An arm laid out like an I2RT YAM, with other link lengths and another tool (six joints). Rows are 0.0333 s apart.
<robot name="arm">
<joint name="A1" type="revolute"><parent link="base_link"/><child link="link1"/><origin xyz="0 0 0.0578" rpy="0 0 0"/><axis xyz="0 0 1"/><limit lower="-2.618" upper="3.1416"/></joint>
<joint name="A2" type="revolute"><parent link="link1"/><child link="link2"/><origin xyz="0.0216 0.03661 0.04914" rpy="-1.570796 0 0"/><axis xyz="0 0 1"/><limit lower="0" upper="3.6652"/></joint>
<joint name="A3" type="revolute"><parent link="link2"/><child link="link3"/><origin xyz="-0.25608 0 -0.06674" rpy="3.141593 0 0"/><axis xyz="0 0 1"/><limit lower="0" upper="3.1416"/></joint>
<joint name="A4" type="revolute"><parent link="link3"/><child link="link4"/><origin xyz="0.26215 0.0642 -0.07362" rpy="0 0 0"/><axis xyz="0 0 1"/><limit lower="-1.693" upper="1.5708"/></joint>
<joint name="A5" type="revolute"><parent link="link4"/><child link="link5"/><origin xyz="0.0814 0.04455 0.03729" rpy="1.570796 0 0"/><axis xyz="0 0 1"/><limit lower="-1.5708" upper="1.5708"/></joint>
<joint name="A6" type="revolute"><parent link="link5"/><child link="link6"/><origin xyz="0.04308 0 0.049" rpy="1.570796 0 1.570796"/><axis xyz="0 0 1"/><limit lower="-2.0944" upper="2.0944"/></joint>
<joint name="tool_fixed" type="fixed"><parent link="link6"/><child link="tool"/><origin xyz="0.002 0.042 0.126" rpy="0 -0.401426 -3.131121"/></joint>
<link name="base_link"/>
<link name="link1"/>
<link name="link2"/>
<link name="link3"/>
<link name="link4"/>
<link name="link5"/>
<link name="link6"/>
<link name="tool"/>
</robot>
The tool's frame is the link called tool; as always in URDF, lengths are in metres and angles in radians.
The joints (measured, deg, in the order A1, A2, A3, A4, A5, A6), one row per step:
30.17, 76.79, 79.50, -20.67, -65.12, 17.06
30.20, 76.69, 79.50, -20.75, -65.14, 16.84
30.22, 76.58, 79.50, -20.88, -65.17, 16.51
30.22, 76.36, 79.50, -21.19, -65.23, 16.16
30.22, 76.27, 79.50, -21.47, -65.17, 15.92
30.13, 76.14, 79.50, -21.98, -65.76, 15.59
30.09, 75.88, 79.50, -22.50, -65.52, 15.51
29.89, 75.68, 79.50, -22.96, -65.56, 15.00
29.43, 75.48, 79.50, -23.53, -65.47, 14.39
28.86, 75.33, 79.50, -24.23, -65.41, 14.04
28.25, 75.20, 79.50, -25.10, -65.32, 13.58
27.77, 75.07, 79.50, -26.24, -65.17, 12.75
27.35, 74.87, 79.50, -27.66, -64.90, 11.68
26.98, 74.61, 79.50, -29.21, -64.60, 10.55
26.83, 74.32, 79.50, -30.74, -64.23, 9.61
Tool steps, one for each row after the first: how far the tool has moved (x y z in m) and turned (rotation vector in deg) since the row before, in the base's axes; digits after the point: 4 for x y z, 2 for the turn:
-0.0005, -0.0002, 0.0003, 0.04, -0.23, 0.08
-0.0006, -0.0003, 0.0002, 0.03, -0.30, 0.09
-0.0011, -0.0007, 0.0005, 0.01, -0.26, 0.10
-0.0004, -0.0004, -0.0002, -0.08, -0.08, -0.03
-0.0021, -0.0012, 0.0000, 0.01, 0.10, 0.51
-0.0007, -0.0010, 0.0001, -0.19, 0.11, -0.26
-0.0001, -0.0015, 0.0000, -0.06, -0.27, -0.09
0.0016, -0.0025, -0.0004, -0.14, -0.29, -0.46
0.0019, -0.0029, -0.0008, -0.25, 0.13, -0.58
0.0020, -0.0032, -0.0014, -0.34, 0.18, -0.63
0.0013, -0.0029, -0.0021, -0.45, 0.05, -0.49
0.0007, -0.0031, -0.0025, -0.58, -0.02, -0.50
0.0001, -0.0031, -0.0025, -0.62, -0.02, -0.45
-0.0012, -0.0024, -0.0023, -0.64, 0.11, -0.31

